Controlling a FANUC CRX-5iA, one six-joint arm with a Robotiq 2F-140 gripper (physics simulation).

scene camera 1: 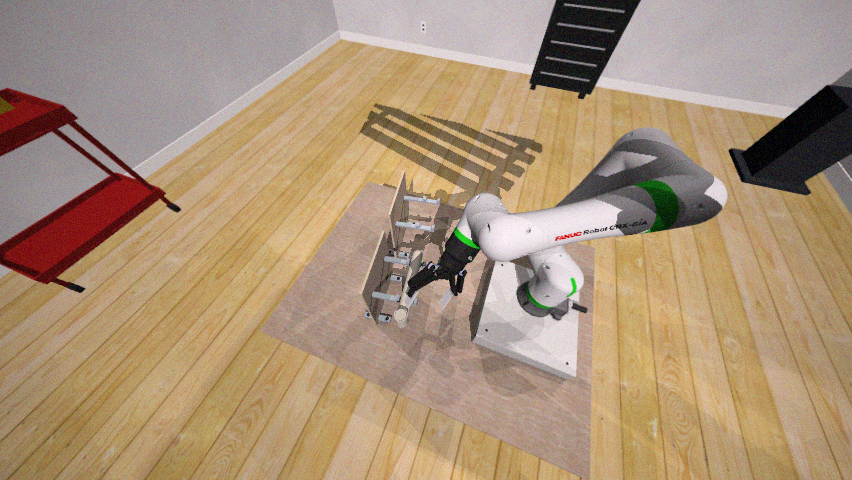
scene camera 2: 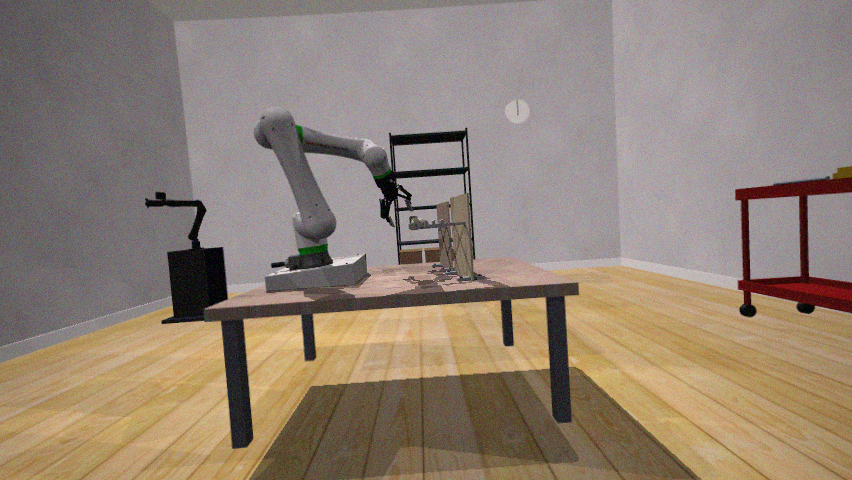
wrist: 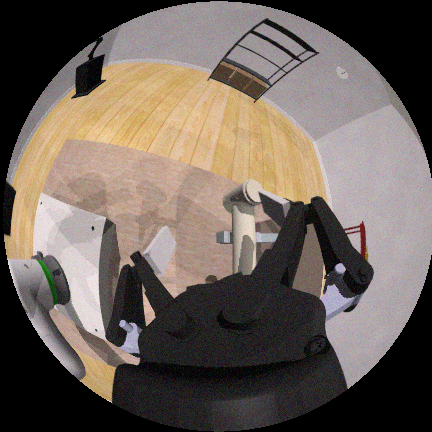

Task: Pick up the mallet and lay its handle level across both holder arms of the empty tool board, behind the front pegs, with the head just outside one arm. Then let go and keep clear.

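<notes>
The beige mallet [scene camera 1: 401, 316] [scene camera 2: 413, 222] [wrist: 244, 225] lies across the holder arms of one tool board [scene camera 1: 372, 277] [scene camera 2: 442, 244] [wrist: 309, 260], with its head outside one arm. The empty tool board [scene camera 1: 397, 205] [scene camera 2: 460, 238] stands beside that board, with two bare holder arms [scene camera 1: 415, 225] in scene camera 1. My gripper [scene camera 1: 430, 295] [scene camera 2: 400, 214] [wrist: 214, 218] is open and empty, tilted downward close to the mallet, on the robot's side. In the wrist view the handle shows between the fingers, nearer the right one, which hides part of the board. Its far end is hidden behind the gripper body.
Both boards stand upright on the table [scene camera 1: 333, 316] [scene camera 2: 524, 275] [wrist: 75, 160]. The robot's white base plate [scene camera 1: 524, 345] [scene camera 2: 345, 275] [wrist: 75, 240] lies on the robot's side of the boards. A red cart [scene camera 1: 83, 220] [scene camera 2: 801, 289] and a black rack [scene camera 2: 428, 138] stand off the table.
</notes>
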